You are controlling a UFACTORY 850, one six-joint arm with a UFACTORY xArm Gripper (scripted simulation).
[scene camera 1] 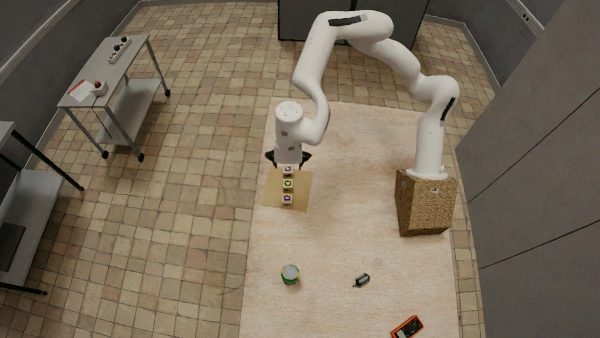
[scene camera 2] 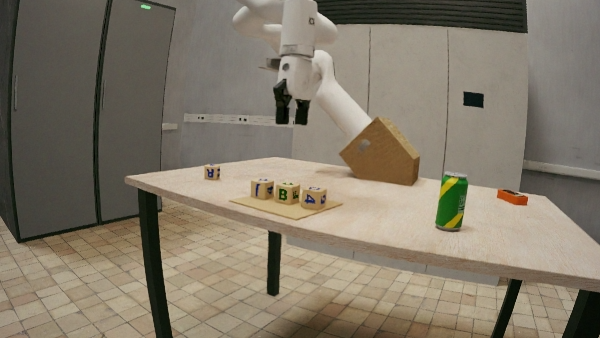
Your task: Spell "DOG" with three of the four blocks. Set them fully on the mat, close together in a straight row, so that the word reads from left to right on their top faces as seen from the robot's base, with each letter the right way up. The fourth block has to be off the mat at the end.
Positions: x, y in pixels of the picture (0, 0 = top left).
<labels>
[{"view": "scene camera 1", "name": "tan mat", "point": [272, 196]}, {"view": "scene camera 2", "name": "gripper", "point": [291, 124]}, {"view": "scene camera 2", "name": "tan mat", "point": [295, 212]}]
</labels>
